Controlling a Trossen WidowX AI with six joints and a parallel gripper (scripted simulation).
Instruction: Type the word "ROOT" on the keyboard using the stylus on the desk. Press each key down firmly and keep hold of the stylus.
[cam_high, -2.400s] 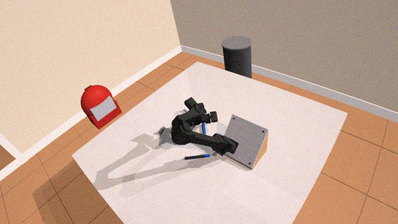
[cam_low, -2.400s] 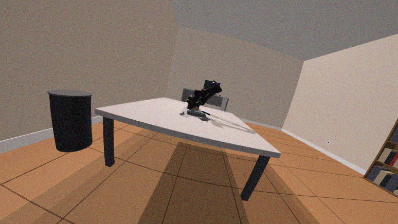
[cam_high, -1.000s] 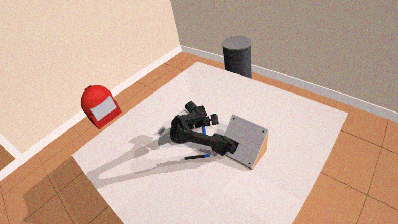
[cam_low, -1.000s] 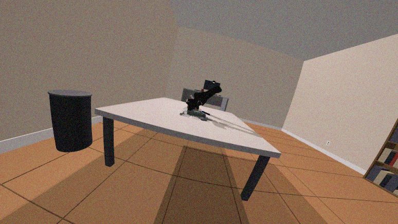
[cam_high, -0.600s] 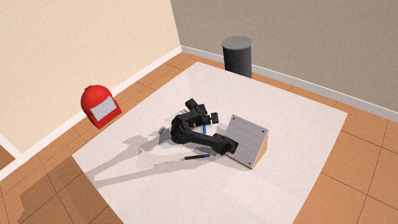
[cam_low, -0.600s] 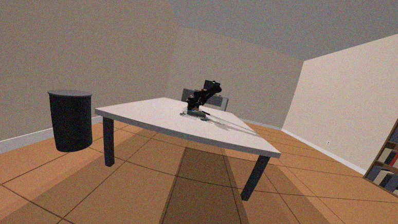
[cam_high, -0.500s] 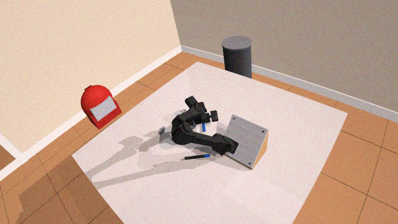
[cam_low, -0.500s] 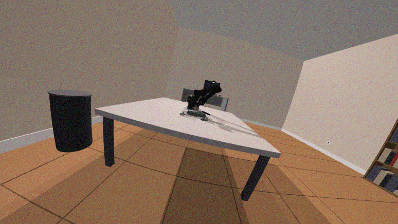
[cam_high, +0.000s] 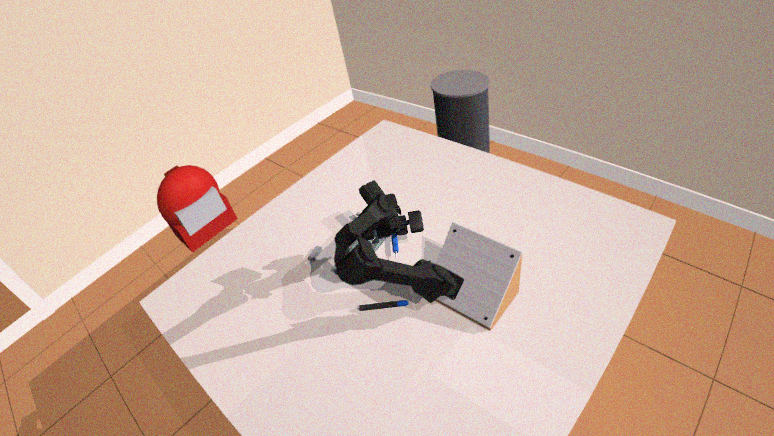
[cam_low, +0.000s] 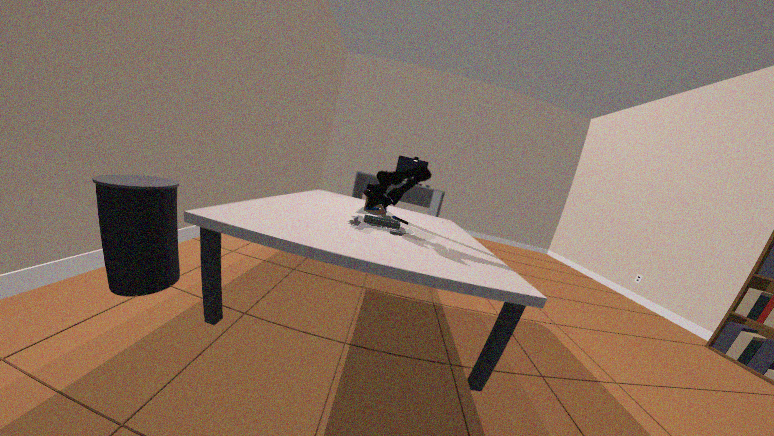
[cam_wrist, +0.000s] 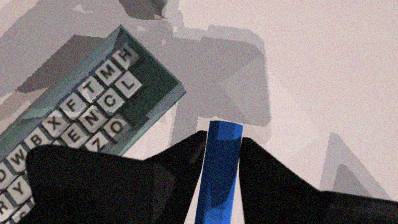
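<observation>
Now: gripper tip 50 mm past the blue stylus and 50 mm to the right of it. Also, from my gripper tip: grey object 200 mm ahead, 190 mm to the left, 50 mm below; white piece 160 mm ahead, 30 mm to the right, 40 mm below.
</observation>
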